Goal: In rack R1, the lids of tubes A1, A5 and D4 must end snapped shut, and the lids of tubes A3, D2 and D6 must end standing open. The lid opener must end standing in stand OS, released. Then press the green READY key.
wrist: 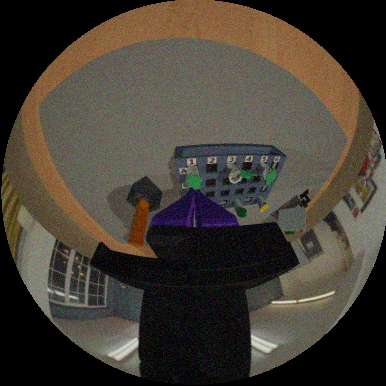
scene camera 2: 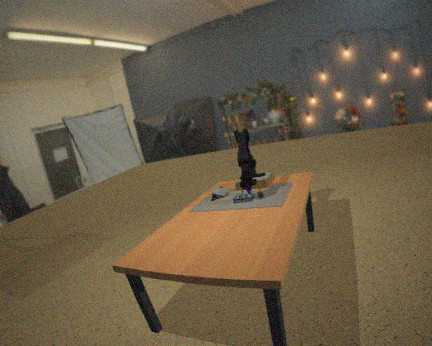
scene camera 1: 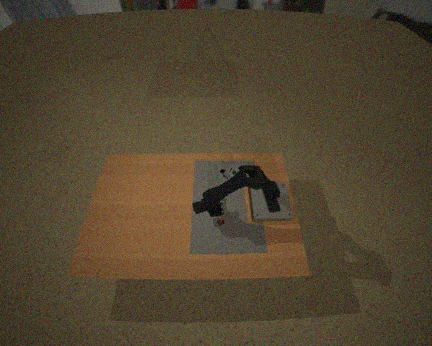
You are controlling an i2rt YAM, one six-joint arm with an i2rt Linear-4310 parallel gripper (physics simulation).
The same spot on a grey mat: (wrist: 118,117) is (scene camera 1: 204,225).
